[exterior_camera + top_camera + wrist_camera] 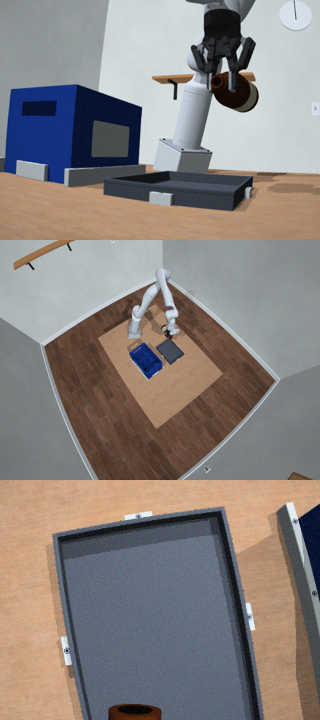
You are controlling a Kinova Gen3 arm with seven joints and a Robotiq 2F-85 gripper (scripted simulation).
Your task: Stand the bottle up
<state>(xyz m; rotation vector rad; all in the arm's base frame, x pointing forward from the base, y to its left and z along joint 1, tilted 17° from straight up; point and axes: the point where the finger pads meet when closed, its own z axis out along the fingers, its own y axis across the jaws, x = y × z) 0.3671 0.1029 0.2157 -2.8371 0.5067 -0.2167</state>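
Right now my hand is 5 cm past the brown bottle and 2 cm to the right of it. The rest, counted from my hand: blue crate: 32 cm to the right, 12 cm below, 2 cm behind; tray: 19 cm below, 5 cm ahead, 4 cm to the right.
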